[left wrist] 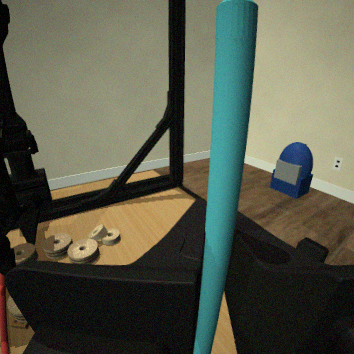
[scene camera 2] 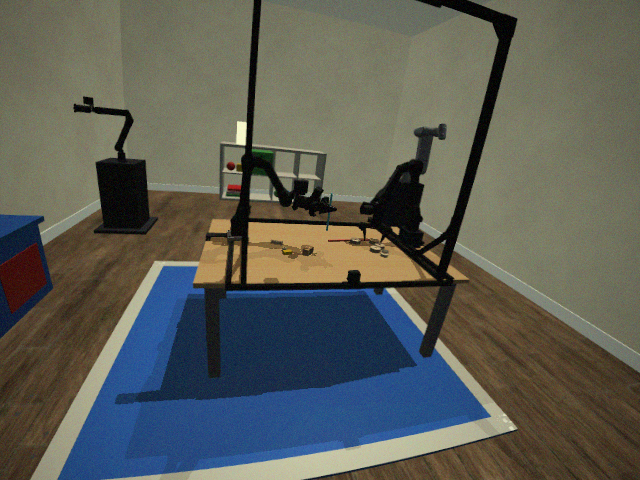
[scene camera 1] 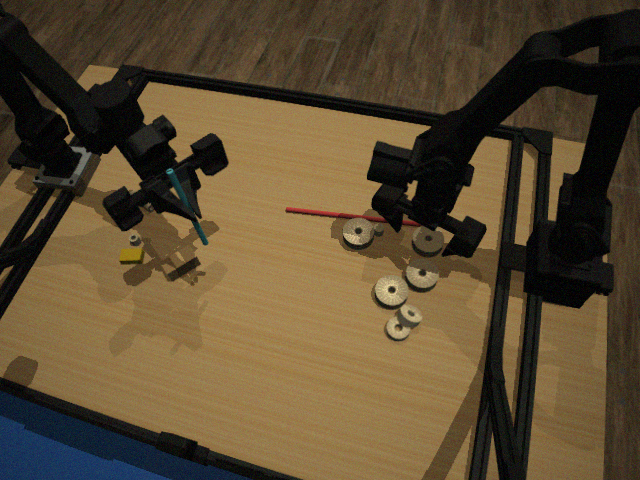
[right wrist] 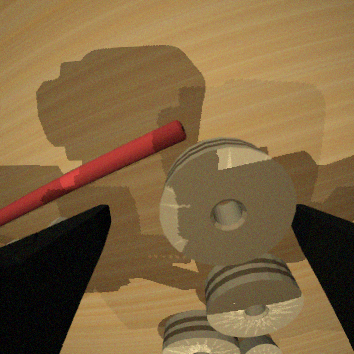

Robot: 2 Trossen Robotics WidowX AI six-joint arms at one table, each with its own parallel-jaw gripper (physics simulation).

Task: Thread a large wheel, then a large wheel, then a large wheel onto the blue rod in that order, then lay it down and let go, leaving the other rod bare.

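Frame: origin at the left arm's base, x left, y back, z up, level; metres.
Seen in the pictures: left gripper, fingertip midpoint: [left wrist: 207,206] [scene camera 2: 336,209] [scene camera 1: 197,218]; right gripper, fingertip midpoint: [left wrist: 23,260] [scene camera 2: 372,242] [scene camera 1: 420,242] [right wrist: 201,213]; left arm's base at its link origin: [scene camera 2: 237,233] [scene camera 1: 63,164]; right arm's base at its link origin: [left wrist: 24,176] [scene camera 2: 412,229] [scene camera 1: 570,249].
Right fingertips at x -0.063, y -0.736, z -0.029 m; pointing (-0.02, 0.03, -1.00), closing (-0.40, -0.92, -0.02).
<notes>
Offsets run from my right fingertips to a thing's top centre.
My left gripper [scene camera 1: 196,217] [scene camera 2: 331,208] [left wrist: 207,206] is shut on the blue rod @(dx -0.117, dy +0.340, dz +0.294 m) [scene camera 1: 180,191] [scene camera 2: 329,219] [left wrist: 231,125], holding it steeply tilted above the table; no wheel shows on it. My right gripper [scene camera 1: 422,241] [scene camera 2: 373,239] [right wrist: 201,213] is open, pointing down around a large wheel @(dx +0.003, dy -0.012, dz +0.013 m) [scene camera 1: 428,249] [right wrist: 190,230], which lies flat, nearer the right-hand finger in the right wrist view. A second large wheel @(dx -0.067, dy -0.007, dz +0.013 m) [scene camera 1: 422,282] [right wrist: 280,325], a third @(dx -0.106, dy +0.041, dz +0.013 m) [scene camera 1: 388,299] [left wrist: 80,256] and a fourth @(dx -0.004, dy +0.112, dz +0.021 m) [scene camera 1: 351,238] lie flat nearby. The red rod @(dx +0.039, dy +0.124, dz +0.002 m) [scene camera 1: 315,212] [right wrist: 110,162] lies bare on the table.
Two small wheels @(dx -0.146, dy +0.007, dz +0.023 m) [scene camera 1: 412,308] @(dx -0.168, dy +0.023, dz +0.005 m) [scene camera 1: 394,335] lie beside the third large wheel, one leaning on the other. A small grey cylinder @(dx +0.014, dy +0.078, dz +0.010 m) [scene camera 1: 378,229] is beside the fourth. A yellow block @(dx -0.107, dy +0.520, dz +0.007 m) [scene camera 1: 131,255], a small pale piece @(dx -0.073, dy +0.527, dz +0.010 m) [scene camera 1: 134,239] and a dark block @(dx -0.110, dy +0.419, dz +0.022 m) [scene camera 1: 183,269] lie below the left arm.
</notes>
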